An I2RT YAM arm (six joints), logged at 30 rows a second.
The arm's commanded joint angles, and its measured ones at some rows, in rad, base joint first. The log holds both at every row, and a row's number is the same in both.
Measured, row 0: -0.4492 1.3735 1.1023 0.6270 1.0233 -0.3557
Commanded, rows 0 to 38: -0.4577 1.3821 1.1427 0.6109 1.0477 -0.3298; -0.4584 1.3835 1.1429 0.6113 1.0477 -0.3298; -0.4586 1.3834 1.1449 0.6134 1.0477 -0.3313; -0.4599 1.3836 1.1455 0.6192 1.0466 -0.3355; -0.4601 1.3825 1.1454 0.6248 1.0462 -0.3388; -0.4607 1.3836 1.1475 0.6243 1.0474 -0.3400; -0.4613 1.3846 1.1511 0.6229 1.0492 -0.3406; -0.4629 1.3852 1.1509 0.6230 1.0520 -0.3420; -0.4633 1.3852 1.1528 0.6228 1.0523 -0.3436; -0.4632 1.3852 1.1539 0.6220 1.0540 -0.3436; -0.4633 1.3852 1.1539 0.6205 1.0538 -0.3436; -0.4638 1.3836 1.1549 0.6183 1.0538 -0.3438; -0.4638 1.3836 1.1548 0.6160 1.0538 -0.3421; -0.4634 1.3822 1.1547 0.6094 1.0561 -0.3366; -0.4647 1.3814 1.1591 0.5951 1.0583 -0.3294; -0.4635 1.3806 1.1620 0.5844 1.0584 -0.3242; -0.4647 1.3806 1.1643 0.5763 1.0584 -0.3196; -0.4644 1.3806 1.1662 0.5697 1.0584 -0.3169; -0.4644 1.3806 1.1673 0.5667 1.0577 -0.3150; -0.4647 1.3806 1.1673 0.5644 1.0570 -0.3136; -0.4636 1.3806 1.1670 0.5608 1.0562 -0.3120; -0.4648 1.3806 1.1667 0.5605 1.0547 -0.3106; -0.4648 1.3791 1.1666 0.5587 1.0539 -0.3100; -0.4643 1.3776 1.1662 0.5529 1.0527 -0.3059; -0.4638 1.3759 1.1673 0.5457 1.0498 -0.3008; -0.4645 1.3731 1.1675 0.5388 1.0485 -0.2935; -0.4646 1.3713 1.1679 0.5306 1.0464 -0.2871; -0.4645 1.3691 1.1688 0.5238 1.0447 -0.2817; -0.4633 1.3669 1.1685 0.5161 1.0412 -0.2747; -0.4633 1.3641 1.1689 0.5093 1.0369 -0.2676; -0.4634 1.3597 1.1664 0.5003 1.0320 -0.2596; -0.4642 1.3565 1.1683 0.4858 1.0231 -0.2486; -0.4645 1.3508 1.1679 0.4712 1.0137 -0.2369; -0.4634 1.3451 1.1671 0.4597 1.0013 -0.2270; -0.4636 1.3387 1.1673 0.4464 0.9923 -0.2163; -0.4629 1.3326 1.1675 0.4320 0.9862 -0.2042; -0.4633 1.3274 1.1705 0.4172 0.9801 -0.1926; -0.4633 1.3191 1.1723 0.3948 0.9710 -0.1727; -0.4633 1.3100 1.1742 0.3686 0.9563 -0.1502
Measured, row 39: -0.4667 1.3510 1.1439 0.4469 0.9962 -0.2462
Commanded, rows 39 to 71: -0.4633 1.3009 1.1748 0.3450 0.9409 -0.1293; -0.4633 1.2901 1.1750 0.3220 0.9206 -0.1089; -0.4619 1.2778 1.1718 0.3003 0.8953 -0.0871; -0.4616 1.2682 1.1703 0.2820 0.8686 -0.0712; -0.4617 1.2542 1.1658 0.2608 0.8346 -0.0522; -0.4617 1.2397 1.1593 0.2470 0.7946 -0.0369; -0.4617 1.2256 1.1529 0.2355 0.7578 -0.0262; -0.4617 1.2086 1.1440 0.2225 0.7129 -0.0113; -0.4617 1.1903 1.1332 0.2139 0.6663 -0.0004; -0.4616 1.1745 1.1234 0.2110 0.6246 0.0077; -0.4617 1.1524 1.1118 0.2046 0.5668 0.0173; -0.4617 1.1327 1.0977 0.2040 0.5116 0.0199; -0.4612 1.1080 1.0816 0.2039 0.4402 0.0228; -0.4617 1.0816 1.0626 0.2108 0.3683 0.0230; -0.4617 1.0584 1.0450 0.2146 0.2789 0.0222; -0.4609 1.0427 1.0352 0.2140 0.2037 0.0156; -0.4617 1.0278 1.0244 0.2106 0.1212 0.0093; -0.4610 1.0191 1.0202 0.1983 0.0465 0.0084; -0.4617 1.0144 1.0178 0.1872 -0.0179 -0.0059; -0.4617 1.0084 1.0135 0.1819 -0.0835 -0.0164; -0.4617 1.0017 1.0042 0.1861 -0.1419 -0.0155; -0.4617 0.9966 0.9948 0.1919 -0.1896 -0.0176; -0.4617 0.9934 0.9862 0.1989 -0.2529 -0.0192; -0.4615 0.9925 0.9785 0.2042 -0.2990 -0.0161; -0.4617 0.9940 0.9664 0.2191 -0.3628 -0.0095; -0.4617 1.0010 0.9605 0.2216 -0.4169 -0.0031; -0.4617 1.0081 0.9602 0.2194 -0.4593 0.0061; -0.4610 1.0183 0.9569 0.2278 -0.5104 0.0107; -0.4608 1.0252 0.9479 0.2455 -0.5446 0.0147; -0.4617 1.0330 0.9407 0.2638 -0.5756 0.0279; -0.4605 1.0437 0.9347 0.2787 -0.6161 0.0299; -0.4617 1.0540 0.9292 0.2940 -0.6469 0.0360; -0.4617 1.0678 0.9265 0.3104 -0.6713 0.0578
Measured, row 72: -0.4648 1.0477 0.9421 0.2356 -0.4900 0.0090
